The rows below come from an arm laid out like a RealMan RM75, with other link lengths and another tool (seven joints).
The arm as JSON. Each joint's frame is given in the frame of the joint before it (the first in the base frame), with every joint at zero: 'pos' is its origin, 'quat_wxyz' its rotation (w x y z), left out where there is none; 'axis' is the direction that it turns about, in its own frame. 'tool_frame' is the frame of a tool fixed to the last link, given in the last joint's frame.
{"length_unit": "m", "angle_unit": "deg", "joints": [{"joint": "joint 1", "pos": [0.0, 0.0, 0.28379], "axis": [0.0, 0.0, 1.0]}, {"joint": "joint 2", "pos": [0.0, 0.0, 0.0], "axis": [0.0, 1.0, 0.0]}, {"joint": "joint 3", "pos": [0.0, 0.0, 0.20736], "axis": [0.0, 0.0, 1.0]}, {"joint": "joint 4", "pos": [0.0, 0.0, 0.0], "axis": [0.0, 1.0, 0.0]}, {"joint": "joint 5", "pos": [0.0, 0.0, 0.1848], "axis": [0.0, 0.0, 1.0]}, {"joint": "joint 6", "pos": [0.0, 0.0, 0.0], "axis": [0.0, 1.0, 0.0]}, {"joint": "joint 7", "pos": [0.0, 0.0, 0.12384], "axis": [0.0, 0.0, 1.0]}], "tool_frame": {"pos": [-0.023, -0.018, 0.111], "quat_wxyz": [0.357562, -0.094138, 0.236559, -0.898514]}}
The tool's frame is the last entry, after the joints.
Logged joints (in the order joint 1, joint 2, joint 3, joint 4, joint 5, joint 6, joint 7), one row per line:
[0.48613 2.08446 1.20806 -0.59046 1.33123 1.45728 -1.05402]
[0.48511 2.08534 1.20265 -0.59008 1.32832 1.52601 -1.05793]
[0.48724 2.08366 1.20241 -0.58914 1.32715 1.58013 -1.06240]
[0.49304 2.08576 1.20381 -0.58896 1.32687 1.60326 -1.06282]
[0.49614 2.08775 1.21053 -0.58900 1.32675 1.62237 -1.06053]
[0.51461 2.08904 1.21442 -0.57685 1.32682 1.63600 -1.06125]
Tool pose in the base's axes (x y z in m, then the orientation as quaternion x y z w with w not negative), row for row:
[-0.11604 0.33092 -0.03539 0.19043 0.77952 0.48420 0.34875]
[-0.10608 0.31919 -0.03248 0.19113 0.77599 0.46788 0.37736]
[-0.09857 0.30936 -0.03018 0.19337 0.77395 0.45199 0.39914]
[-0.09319 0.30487 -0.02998 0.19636 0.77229 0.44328 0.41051]
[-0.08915 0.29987 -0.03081 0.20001 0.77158 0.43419 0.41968]
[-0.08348 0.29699 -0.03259 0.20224 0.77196 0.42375 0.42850]
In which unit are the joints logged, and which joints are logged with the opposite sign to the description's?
The joints are logged in radians. Opposite sign: joint 1, joint 2, joint 4.
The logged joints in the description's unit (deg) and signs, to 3 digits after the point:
[-27.853 -119.431 69.217 33.831 76.274 83.496 -60.391]
[-27.795 -119.481 68.907 33.809 76.107 87.434 -60.615]
[-27.917 -119.385 68.893 33.755 76.040 90.535 -60.871]
[-28.249 -119.505 68.973 33.745 76.024 91.860 -60.895]
[-28.427 -119.619 69.358 33.747 76.017 92.955 -60.764]
[-29.485 -119.693 69.581 33.051 76.021 93.736 -60.805]

